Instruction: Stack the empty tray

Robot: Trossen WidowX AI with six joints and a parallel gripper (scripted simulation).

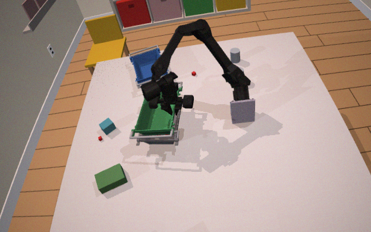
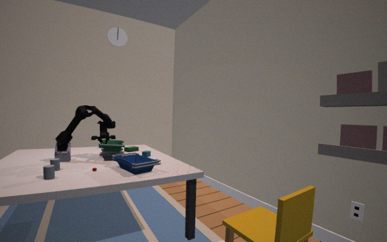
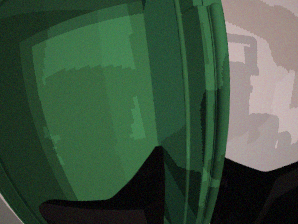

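The green tray is 70 mm ahead of my gripper tip, 30 mm above it and 10 mm to the right of it. Also, from my gripper tip: green block 280 mm to the left, 270 mm ahead, 70 mm below.
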